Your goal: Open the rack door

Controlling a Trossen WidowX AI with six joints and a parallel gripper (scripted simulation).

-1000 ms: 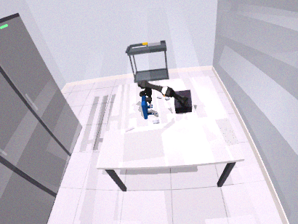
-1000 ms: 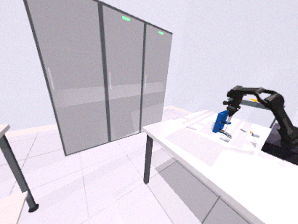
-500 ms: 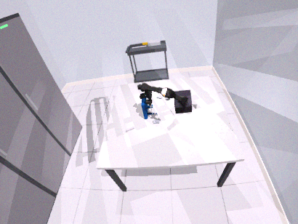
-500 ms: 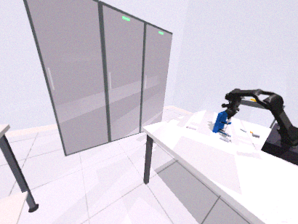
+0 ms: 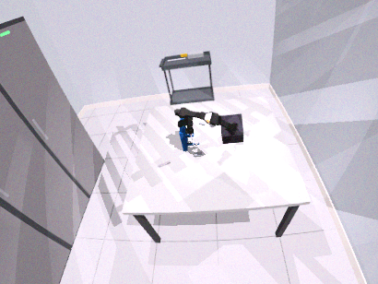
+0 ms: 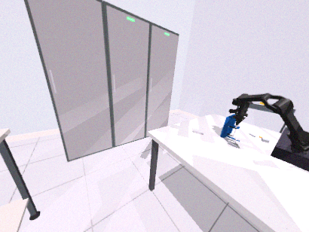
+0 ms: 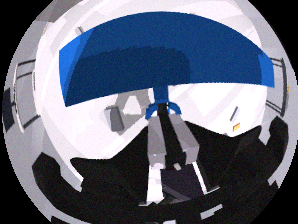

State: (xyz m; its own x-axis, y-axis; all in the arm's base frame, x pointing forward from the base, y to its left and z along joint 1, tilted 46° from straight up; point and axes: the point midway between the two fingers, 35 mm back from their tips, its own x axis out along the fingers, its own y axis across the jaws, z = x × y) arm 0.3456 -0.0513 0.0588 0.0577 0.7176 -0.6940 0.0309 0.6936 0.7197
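The handle bar lies 20 mm below my gripper tip and 10 mm behind it.
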